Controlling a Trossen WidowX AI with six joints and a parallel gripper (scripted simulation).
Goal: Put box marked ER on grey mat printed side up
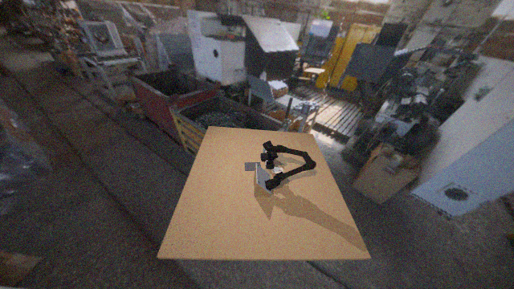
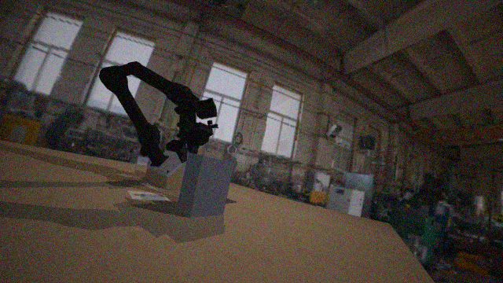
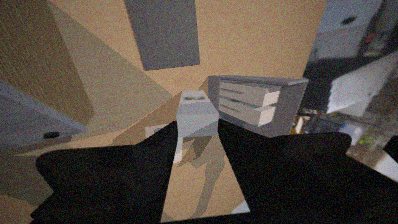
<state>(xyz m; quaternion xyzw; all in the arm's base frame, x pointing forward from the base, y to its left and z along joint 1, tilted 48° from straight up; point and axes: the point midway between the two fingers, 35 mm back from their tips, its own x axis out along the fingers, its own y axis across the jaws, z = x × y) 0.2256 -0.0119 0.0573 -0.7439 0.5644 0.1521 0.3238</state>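
My gripper tip is now 13 cm to the right of the grey mat, 11 cm above it and 3 cm short of it. Also, from my gripper tip: paper (11 cm below, 10 cm to the right, 3 cm behind).
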